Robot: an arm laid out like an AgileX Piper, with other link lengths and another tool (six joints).
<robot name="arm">
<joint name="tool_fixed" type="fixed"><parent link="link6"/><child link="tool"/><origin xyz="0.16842 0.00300 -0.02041" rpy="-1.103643 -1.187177 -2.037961"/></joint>
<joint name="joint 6" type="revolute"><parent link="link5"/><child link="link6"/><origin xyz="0.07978 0.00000 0.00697" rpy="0.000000 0.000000 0.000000"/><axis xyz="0.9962 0 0.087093"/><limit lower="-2.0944" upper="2.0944"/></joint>
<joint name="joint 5" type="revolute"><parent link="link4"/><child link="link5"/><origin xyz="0.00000 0.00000 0.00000" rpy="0.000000 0.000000 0.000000"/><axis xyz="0 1 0"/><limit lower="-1.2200" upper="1.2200"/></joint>
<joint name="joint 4" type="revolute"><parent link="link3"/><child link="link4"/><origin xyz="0.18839 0.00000 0.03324" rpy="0.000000 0.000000 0.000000"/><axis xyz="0.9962 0 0.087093"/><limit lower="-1.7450" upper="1.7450"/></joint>
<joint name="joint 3" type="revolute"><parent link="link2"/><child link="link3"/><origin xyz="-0.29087 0.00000 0.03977" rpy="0.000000 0.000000 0.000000"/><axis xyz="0 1 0"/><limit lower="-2.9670" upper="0.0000"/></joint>
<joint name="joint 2" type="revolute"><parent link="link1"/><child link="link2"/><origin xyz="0.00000 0.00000 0.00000" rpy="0.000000 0.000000 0.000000"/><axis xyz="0 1 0"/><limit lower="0.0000" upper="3.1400"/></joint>
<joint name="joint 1" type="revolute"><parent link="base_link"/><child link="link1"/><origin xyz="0.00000 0.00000 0.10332" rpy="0.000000 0.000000 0.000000"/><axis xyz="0 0 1"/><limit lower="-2.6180" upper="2.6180"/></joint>
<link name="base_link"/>
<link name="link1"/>
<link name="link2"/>
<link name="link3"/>
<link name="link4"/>
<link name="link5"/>
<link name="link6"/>
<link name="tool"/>
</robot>
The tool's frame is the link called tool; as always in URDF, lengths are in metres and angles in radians.
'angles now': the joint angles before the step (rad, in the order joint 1, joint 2, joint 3, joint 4, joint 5, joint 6). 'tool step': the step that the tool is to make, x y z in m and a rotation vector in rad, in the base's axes. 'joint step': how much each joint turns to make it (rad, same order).
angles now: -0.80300, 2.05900, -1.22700, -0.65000, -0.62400, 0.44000
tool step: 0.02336, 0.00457, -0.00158, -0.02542, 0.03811, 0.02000
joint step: 0.05800, 0.03601, -0.10305, -0.01003, 0.09603, 0.00104
